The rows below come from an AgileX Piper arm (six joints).
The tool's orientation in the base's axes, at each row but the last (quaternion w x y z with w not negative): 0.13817, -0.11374, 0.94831, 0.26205; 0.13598, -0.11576, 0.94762, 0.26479; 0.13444, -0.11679, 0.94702, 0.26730; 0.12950, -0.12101, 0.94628, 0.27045; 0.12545, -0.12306, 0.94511, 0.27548; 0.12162, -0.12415, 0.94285, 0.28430; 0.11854, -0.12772, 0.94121, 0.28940; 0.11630, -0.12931, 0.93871, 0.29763; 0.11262, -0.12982, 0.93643, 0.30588; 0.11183, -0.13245, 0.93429, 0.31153
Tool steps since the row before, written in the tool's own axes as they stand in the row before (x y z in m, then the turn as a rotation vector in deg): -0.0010, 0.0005, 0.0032, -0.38, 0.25, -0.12; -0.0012, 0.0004, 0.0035, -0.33, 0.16, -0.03; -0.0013, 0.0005, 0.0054, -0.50, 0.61, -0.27; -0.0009, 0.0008, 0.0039, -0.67, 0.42, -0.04; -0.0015, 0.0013, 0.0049, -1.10, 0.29, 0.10; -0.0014, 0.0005, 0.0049, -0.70, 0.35, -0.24; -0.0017, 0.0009, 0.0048, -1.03, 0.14, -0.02; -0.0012, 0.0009, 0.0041, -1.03, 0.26, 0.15; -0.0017, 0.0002, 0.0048, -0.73, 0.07, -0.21; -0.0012, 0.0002, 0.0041, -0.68, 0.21, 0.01
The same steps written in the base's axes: 0.0014, 0.0023, -0.0021, 0.26, 0.20, 0.34; 0.0017, 0.0024, -0.0023, 0.26, 0.17, 0.21; 0.0021, 0.0035, -0.0038, 0.24, 0.44, 0.67; 0.0013, 0.0029, -0.0025, 0.50, 0.43, 0.44; 0.0018, 0.0040, -0.0029, 0.96, 0.47, 0.40; 0.0019, 0.0034, -0.0033, 0.51, 0.26, 0.58; 0.0020, 0.0038, -0.0029, 0.92, 0.28, 0.39; 0.0014, 0.0033, -0.0024, 0.91, 0.47, 0.32; 0.0022, 0.0033, -0.0032, 0.64, 0.06, 0.42; 0.0016, 0.0029, -0.0027, 0.57, 0.29, 0.31
